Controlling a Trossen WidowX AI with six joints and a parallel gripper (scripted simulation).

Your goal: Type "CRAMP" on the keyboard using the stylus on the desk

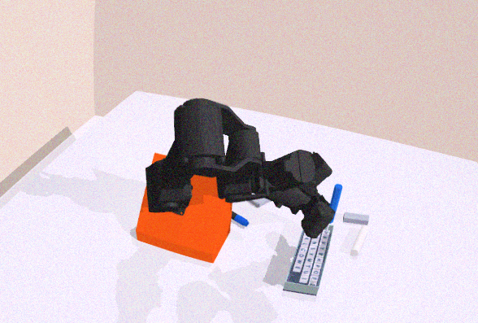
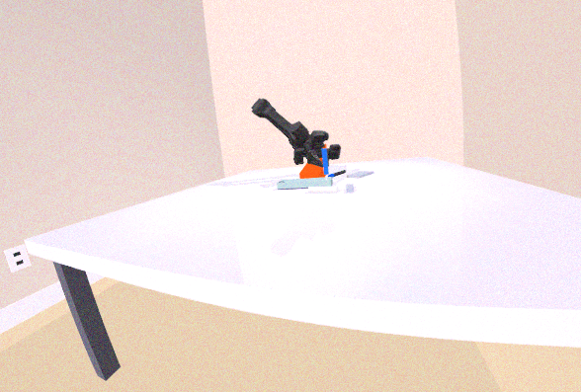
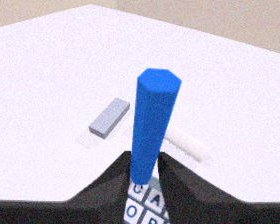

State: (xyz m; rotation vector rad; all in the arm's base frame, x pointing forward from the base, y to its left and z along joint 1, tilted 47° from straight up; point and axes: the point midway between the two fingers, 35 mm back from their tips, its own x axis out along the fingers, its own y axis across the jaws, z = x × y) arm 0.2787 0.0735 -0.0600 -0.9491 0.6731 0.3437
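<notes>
My gripper tip is 80 mm short of the white stick and 70 mm above it. Also, from my gripper tip: grey block 80 mm to the left, 70 mm below, 60 mm ahead; blue stylus 20 mm below; blue pen 210 mm behind, 70 mm below, 10 mm to the right.
</notes>
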